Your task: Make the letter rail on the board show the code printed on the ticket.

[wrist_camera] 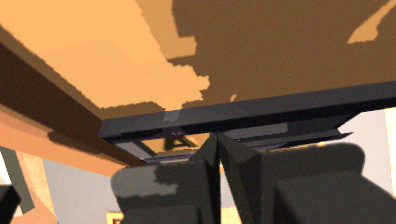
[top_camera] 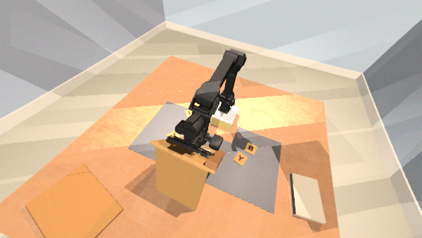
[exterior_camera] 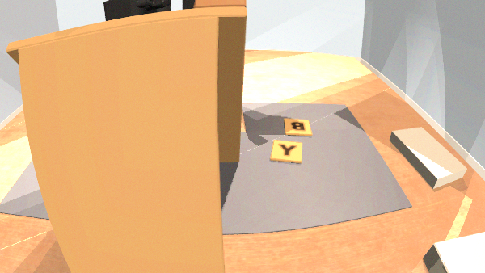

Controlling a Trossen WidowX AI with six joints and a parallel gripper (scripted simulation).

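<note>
Right now my gripper tip is 30 mm to the right of the letter tile. The rest, counted from my gripper tip: grey mat (160 mm behind, 170 mm below); white ticket (50 mm behind, 90 mm below); flat orange panel (390 mm ahead, 310 mm to the right, 170 mm below).
</note>
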